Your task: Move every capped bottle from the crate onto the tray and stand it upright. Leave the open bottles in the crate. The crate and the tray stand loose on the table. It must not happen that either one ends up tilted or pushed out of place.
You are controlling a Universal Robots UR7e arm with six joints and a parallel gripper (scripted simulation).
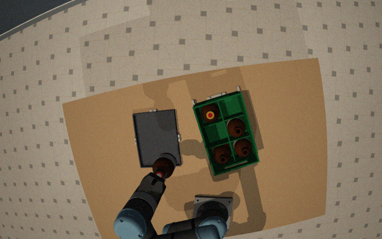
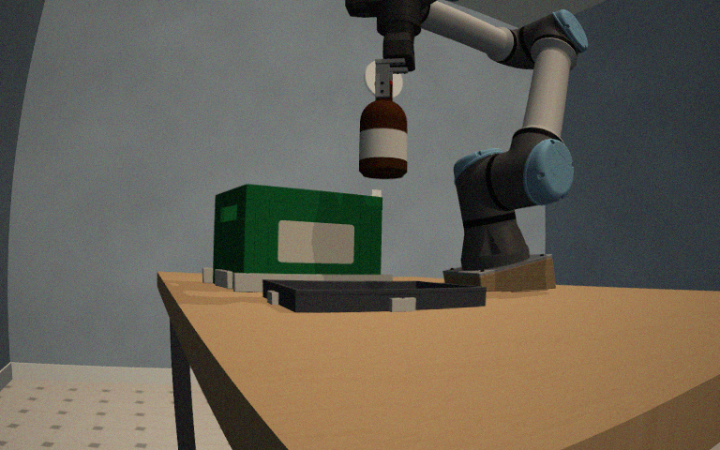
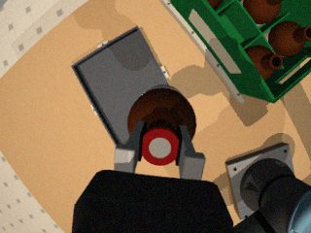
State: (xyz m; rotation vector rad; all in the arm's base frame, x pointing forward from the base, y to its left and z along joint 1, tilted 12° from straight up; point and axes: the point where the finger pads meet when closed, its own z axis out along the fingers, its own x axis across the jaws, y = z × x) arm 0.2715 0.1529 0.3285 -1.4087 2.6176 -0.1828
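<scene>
Right now the red-capped bottle is 60 mm below my hand. The rest, counted from my hand: dark grey tray 310 mm below, 70 mm to the left, 50 mm ahead; then green crate 240 mm below, 230 mm to the right, 70 mm ahead; then open bottle 240 mm below, 210 mm to the right, 20 mm behind.
</scene>
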